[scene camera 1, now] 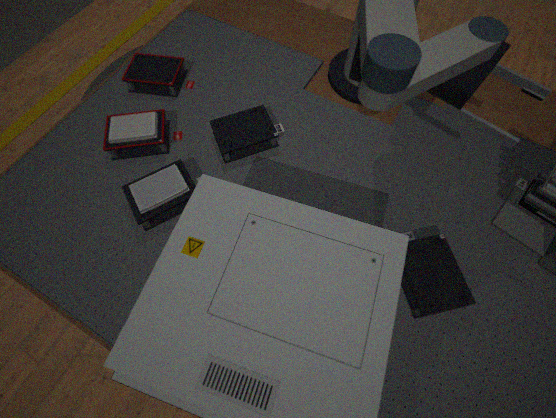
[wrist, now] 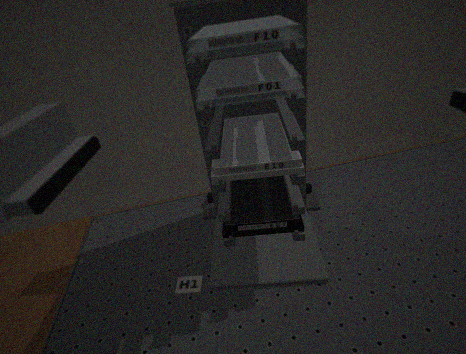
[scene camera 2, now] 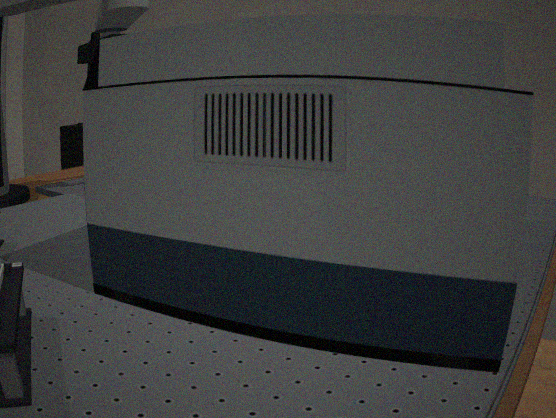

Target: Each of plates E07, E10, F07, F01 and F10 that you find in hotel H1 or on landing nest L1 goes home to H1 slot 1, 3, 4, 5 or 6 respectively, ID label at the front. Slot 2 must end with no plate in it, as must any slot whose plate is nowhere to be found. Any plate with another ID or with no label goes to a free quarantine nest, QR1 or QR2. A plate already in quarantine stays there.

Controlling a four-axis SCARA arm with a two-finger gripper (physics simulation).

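Places are measured from the arm's base along level axes (x right, y ahead, z up), in metres.
Pixels of known places: gripper, fingertip midpoint: (scene camera 1: pixel 532 118) (wrist: pixel 265 101).
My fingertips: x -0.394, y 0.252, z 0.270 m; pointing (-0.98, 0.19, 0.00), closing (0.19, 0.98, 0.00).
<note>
Behind a point stands the place of what it marks.
The hotel H1 (wrist: pixel 185 65) {x -0.645, y 0.226, z 0.247 m} fills the middle of the wrist view. From the top it holds plates F10 (wrist: pixel 245 40) {x -0.506, y 0.270, z 0.279 m}, F01 (wrist: pixel 247 90) {x -0.507, y 0.268, z 0.244 m}, E10 (wrist: pixel 257 170) {x -0.506, y 0.270, z 0.171 m} and the dark E07 (wrist: pixel 262 227) {x -0.506, y 0.269, z 0.102 m} in the lowest slot, labels facing front. Bare rails show between F01 and E10, and between E10 and E07. No F07 label shows. My gripper (wrist: pixel 265 101) {x -0.394, y 0.252, z 0.270 m} is open and empty, its fingers wide apart in front of H1. In scene camera 1, a white plate (scene camera 1: pixel 160 187) {x 0.272, y 0.691, z 0.077 m} lies on a black nest, label unreadable. One red-rimmed quarantine nest (scene camera 1: pixel 106 140) {x 0.487, y 0.647, z 0.076 m} bears a white plate (scene camera 1: pixel 132 126) {x 0.461, y 0.579, z 0.077 m}; the other (scene camera 1: pixel 154 69) {x 0.567, y 0.366, z 0.063 m} bears none.
A large white instrument (scene camera 1: pixel 295 295) {x -0.151, y 0.785, z 0.258 m} (scene camera 2: pixel 270 200) {x 0.070, y 0.846, z 0.124 m} stands amid the nests and hides part of the table. A black nest (scene camera 1: pixel 245 127) {x 0.198, y 0.419, z 0.063 m} stands behind it and a dark nest (scene camera 1: pixel 440 275) {x -0.400, y 0.553, z 0.063 m} beside it. The arm (scene camera 1: pixel 440 57) {x -0.180, y 0.337, z 0.382 m} reaches across the back right.
</note>
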